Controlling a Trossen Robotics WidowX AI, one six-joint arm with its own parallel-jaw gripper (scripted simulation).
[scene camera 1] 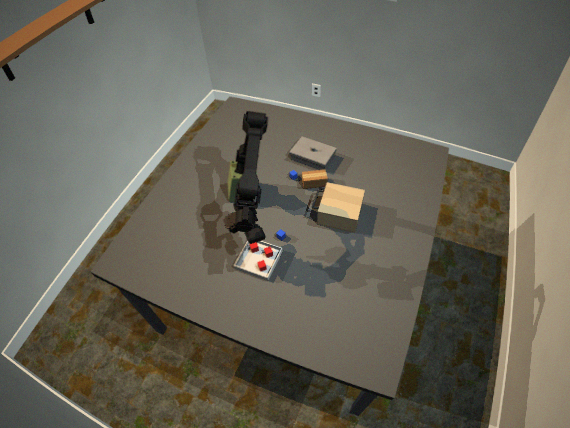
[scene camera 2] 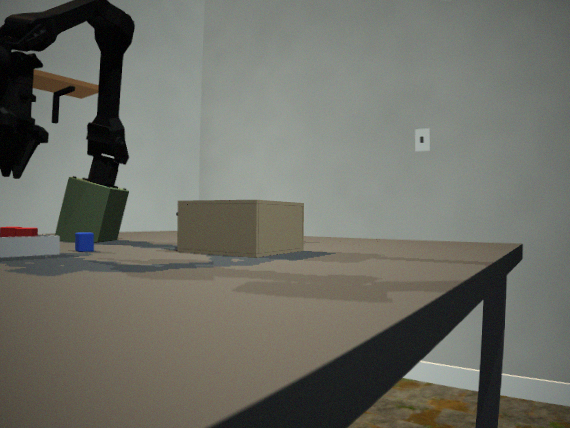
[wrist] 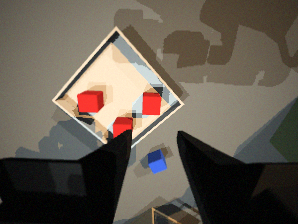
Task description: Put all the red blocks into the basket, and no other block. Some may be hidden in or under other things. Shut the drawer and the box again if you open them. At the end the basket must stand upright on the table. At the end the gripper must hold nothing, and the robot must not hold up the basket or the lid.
grey lid: scene camera 1 306,149; not seen in scene camera 2 (hidden by a tan drawer cabinet); not seen in the wrist view (out of frame)
